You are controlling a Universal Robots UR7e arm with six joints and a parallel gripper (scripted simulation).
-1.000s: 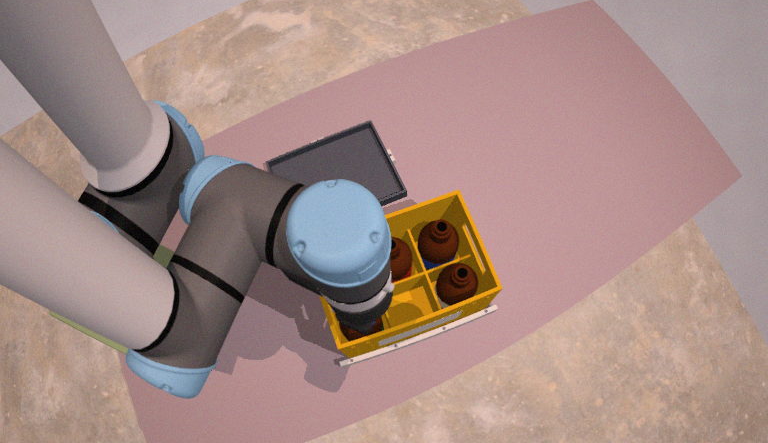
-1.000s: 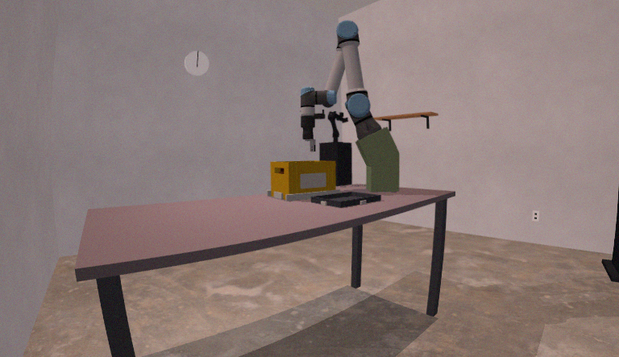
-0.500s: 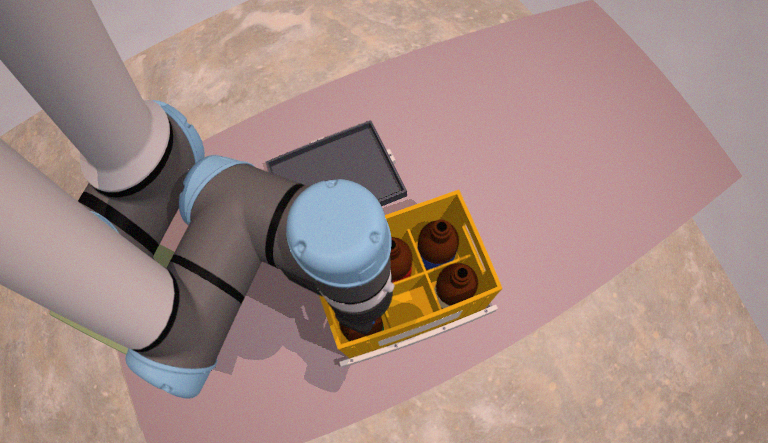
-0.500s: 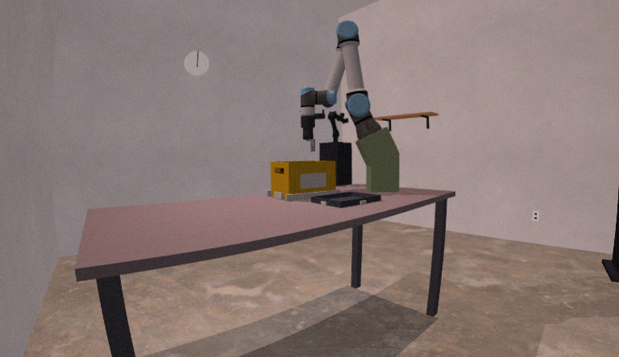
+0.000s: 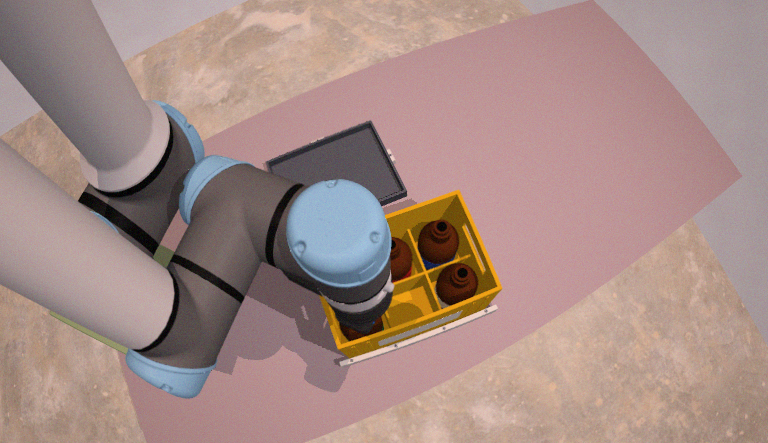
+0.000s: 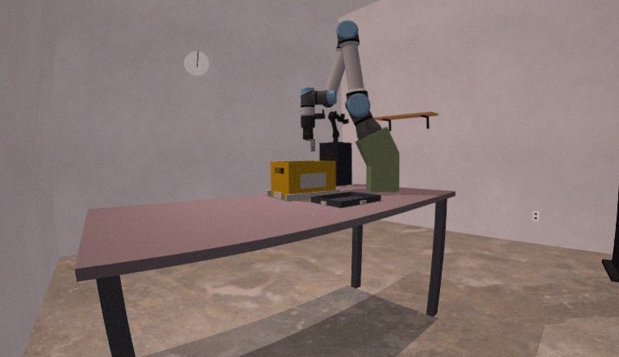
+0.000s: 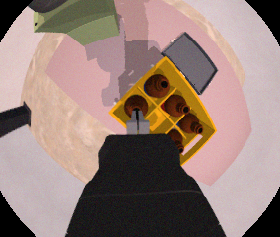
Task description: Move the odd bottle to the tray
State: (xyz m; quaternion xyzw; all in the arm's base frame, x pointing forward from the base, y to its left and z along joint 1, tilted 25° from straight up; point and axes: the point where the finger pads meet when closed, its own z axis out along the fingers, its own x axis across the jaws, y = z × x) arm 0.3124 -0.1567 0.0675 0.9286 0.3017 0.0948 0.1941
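Right now my hand is 16 cm above the crate, 10 cm short of it and 3 cm to the right of it. From my hand the other things lie so: glass bottle 18 cm ahead, 15 cm below, 3 cm to the right; then dark tray 31 cm to the left, 23 cm below, 11 cm ahead.
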